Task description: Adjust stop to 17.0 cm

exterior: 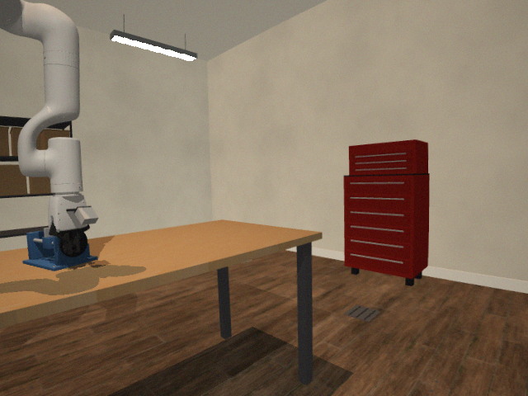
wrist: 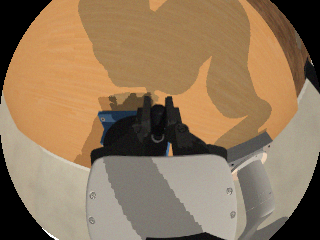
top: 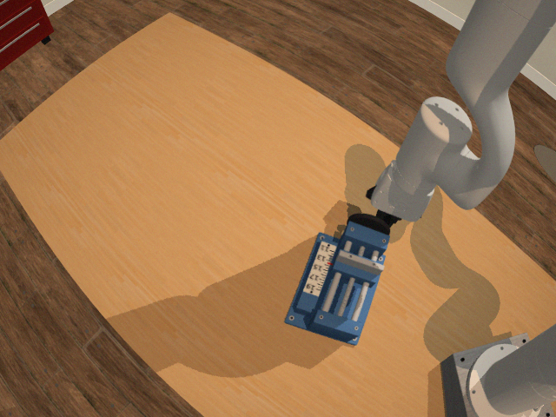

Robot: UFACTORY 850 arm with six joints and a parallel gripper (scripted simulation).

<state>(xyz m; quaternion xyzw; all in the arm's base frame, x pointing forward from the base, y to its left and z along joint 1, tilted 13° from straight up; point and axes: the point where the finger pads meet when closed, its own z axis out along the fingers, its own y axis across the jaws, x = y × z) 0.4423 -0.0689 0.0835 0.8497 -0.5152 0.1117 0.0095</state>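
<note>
Right now the grey stop bar is 13 cm to the left of my hand, 2 cm behind it and 2 cm above it. From my hand the other things lie so: black handwheel (2 cm to the left).
</note>
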